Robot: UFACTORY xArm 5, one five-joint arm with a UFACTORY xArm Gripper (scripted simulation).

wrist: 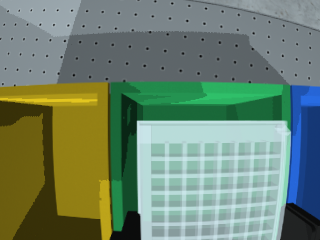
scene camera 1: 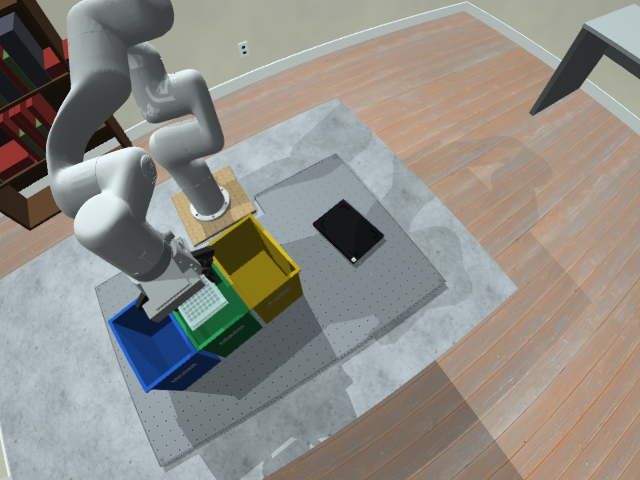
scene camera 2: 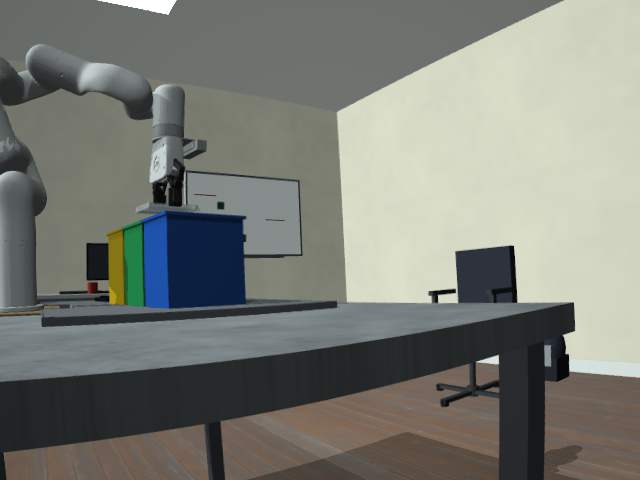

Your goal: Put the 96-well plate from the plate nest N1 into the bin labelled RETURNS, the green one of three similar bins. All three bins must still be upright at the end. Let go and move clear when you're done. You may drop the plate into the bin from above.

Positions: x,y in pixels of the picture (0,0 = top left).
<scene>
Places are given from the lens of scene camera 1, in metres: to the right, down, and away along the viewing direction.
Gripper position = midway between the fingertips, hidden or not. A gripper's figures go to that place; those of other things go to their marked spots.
my gripper (scene camera 1: 192,291): -0.25, 0.10, 0.59
96-well plate (scene camera 1: 188,310): -0.25, 0.13, 0.57
green bin (scene camera 1: 243,326): -0.17, 0.19, 0.67
yellow bin (scene camera 1: 253,260): -0.18, 0.06, 0.86
The marked spots on the yellow bin and the green bin are 0.23 m apart.
</scene>
